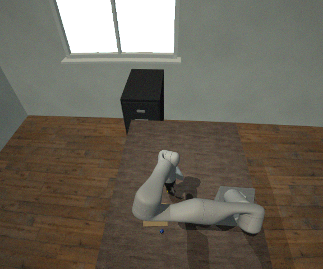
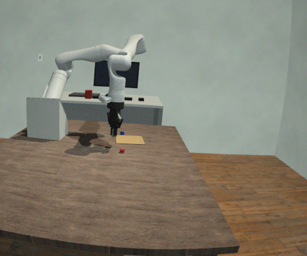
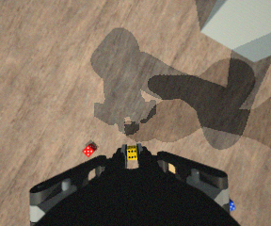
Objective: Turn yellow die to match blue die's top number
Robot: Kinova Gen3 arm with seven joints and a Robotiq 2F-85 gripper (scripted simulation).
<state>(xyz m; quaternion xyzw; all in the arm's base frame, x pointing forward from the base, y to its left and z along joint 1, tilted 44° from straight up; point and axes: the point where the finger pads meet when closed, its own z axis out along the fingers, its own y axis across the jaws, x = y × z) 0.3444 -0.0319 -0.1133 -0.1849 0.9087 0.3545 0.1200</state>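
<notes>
My gripper is now 8 cm short of the tan mat, 12 cm to the right of it and 7 cm above it. Round my hand: red die 4 cm ahead, 7 cm to the right, 6 cm below; blue die 4 cm ahead, 22 cm to the left, 6 cm below; yellow die 2 cm below.
</notes>
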